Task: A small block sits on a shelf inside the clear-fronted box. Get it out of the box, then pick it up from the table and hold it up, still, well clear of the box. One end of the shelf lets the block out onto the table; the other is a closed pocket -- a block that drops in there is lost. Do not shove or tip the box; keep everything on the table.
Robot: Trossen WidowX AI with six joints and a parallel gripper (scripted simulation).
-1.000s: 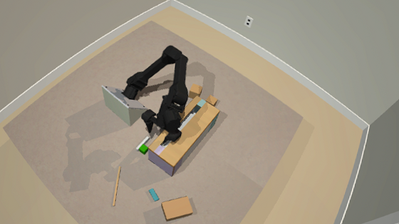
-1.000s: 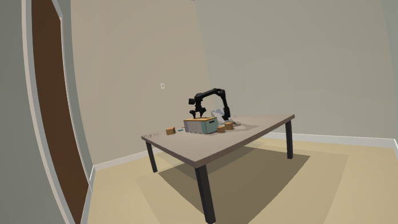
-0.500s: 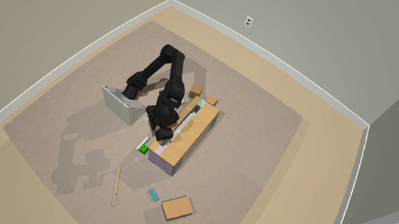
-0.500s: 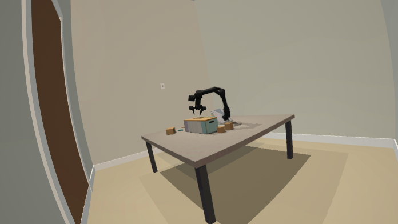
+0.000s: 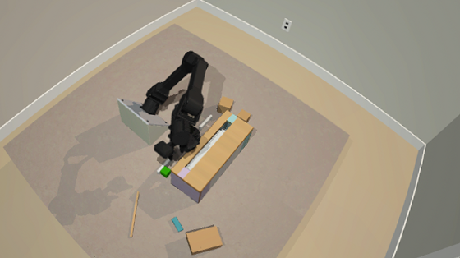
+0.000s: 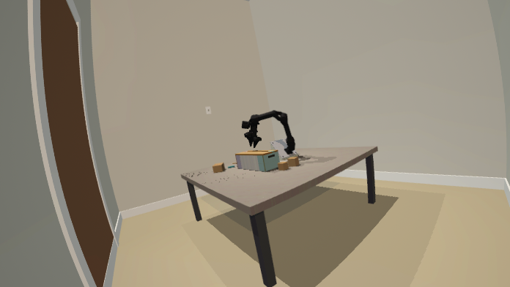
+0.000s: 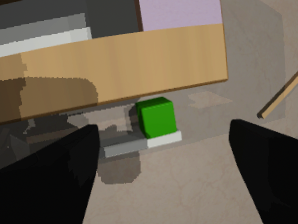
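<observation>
My gripper tip is 30 mm past the green block, 30 mm to the left of it and 140 mm above it. The rest, counted from my gripper tip: thin wooden stick (10 mm behind, 260 mm to the right, 150 mm below); long box (40 mm ahead, 150 mm to the left, 90 mm below).
</observation>
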